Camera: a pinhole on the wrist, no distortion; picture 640 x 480 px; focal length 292.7 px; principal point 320.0 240.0 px. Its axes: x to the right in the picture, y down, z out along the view. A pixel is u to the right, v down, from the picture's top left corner.
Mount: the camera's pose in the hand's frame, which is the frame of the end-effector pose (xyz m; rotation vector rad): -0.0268 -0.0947 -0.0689 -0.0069 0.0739 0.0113
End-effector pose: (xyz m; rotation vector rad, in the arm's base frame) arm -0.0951 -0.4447 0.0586 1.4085 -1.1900 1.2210
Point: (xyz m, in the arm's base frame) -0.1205 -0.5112 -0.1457
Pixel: outside the picture
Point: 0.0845 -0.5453 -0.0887
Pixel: 149.9 129.8
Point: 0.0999 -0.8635 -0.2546
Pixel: 168.6 209.8
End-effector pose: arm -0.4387 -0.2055 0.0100 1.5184 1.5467 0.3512
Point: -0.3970 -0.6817 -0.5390
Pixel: 203.3 41.5
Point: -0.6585 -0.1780 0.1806
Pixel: behind the camera
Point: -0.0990 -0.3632 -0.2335
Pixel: 321.5 295.0
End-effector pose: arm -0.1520 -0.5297 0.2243 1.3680 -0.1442 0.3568
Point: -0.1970 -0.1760 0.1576
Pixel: behind the camera
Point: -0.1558 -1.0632 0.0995
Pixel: 243.0 183.4
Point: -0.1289 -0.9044 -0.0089
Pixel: 231.2 93.3
